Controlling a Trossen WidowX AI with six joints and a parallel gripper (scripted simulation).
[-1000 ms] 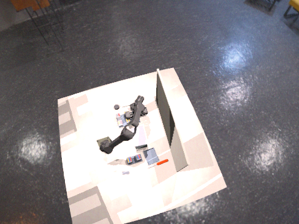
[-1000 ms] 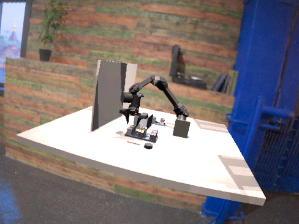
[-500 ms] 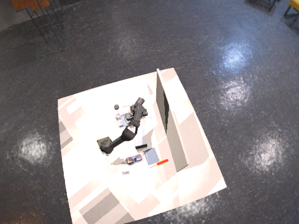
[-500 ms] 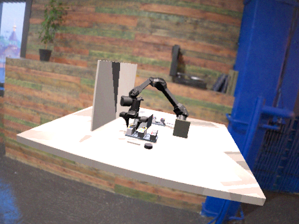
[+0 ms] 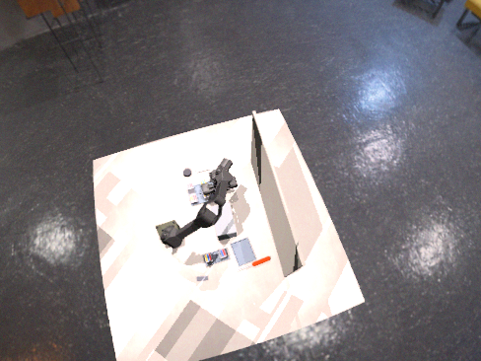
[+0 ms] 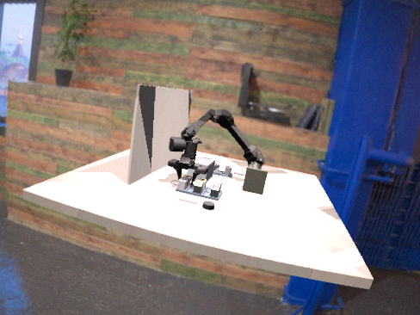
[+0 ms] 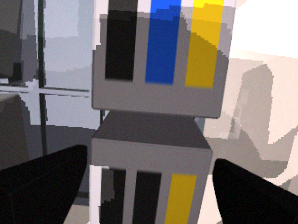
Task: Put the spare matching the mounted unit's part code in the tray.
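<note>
Now: gripper tip 20 mm below the grey spare block. Round my gripper tip: pale blue-grey square tray: 20 mm behind, 360 mm to the right, 10 mm below; tall grey upright panel: 180 mm ahead, 220 mm to the right, 210 mm above; black tape roll: 130 mm behind, 200 mm to the left, 10 mm below.
</note>
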